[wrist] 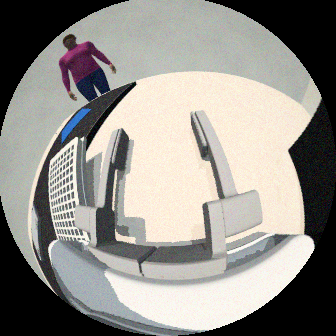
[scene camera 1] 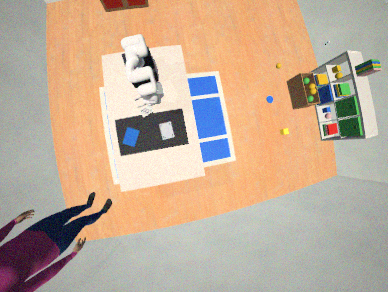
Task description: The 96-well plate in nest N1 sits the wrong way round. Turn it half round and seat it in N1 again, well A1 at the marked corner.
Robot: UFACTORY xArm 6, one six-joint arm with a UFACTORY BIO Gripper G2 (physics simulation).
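The white 96-well plate (scene camera 1: 146,111) (wrist: 65,190) shows as a pale grid by the near edge of the black perforated board (scene camera 1: 150,132) (wrist: 105,107). In the wrist view it stands to the left, outside the left finger, which hides part of its lower right. My gripper (scene camera 1: 141,102) (wrist: 158,122) is shut at its narrowest, with a gap between the fingers and nothing held. It is beside the plate, over the cream table top. Nest N1, the marked corner and well A1 cannot be made out.
A blue rectangle (scene camera 1: 131,136) (wrist: 75,124) and a light grey plate-like piece (scene camera 1: 166,130) (wrist: 36,225) lie on the black board. A person (scene camera 1: 37,242) (wrist: 80,65) is beyond the table (scene camera 1: 160,167). A shelf unit (scene camera 1: 369,112) stands at the far right.
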